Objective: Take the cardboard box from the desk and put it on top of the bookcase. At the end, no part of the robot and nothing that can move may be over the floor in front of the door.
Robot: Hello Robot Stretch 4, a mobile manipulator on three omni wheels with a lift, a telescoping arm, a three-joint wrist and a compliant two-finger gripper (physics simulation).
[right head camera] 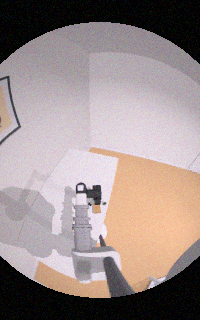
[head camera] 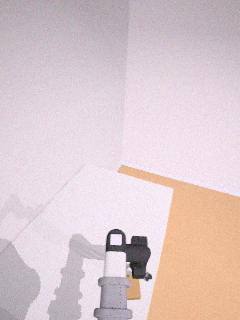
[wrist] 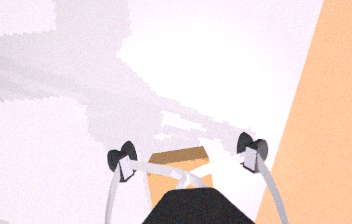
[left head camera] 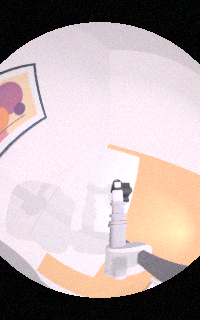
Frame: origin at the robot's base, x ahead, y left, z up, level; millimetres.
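Seen in the pictures: gripper, between the fingertips: [wrist: 186, 148].
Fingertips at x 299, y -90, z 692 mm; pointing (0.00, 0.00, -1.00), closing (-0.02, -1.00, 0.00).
Note:
A point is followed by its place in that frame.
The cardboard box [head camera: 133, 290] {x 236, y -84, z 742 mm} [right head camera: 96, 209] {x 234, y -81, z 742 mm} [wrist: 158, 187] {x 276, y -59, z 742 mm} is small and orange-brown and lies on the white desk [head camera: 107, 195] {x 800, y 71, z 693 mm} [left head camera: 122, 161] {x 798, y -165, z 692 mm} [right head camera: 72, 162] {x 843, y 190, z 692 mm} [wrist: 205, 65] {x 393, y -119, z 692 mm}. In the wrist view it shows low in the middle, between the two fingers, partly hidden by the dark gripper body and pale finger links. My gripper [head camera: 138, 273] [right head camera: 97, 204] {x 299, y -90, z 692 mm} [wrist: 186, 148] {x 299, y -90, z 692 mm} is open, its dark fingertips wide apart on either side of the box in that view. It appears to be above the box; the exact height is unclear. The box cannot be made out in the left head view. No bookcase shows.
Orange floor [head camera: 207, 250] {x 703, y -947, z -28 mm} [left head camera: 165, 200] {x 360, y -1239, z -27 mm} [right head camera: 150, 200] {x 343, y -1171, z -27 mm} [wrist: 320, 110] {x 249, y -710, z -28 mm} lies right of the desk. White walls meet in a corner behind the desk. A framed picture [left head camera: 17, 102] {x 476, y 547, z 1565 mm} [right head camera: 4, 110] {x 557, y 516, z 1552 mm} hangs on the left wall. A pale rounded object [right head camera: 100, 232] {x -33, y -111, z 187 mm} is by the desk's right edge.

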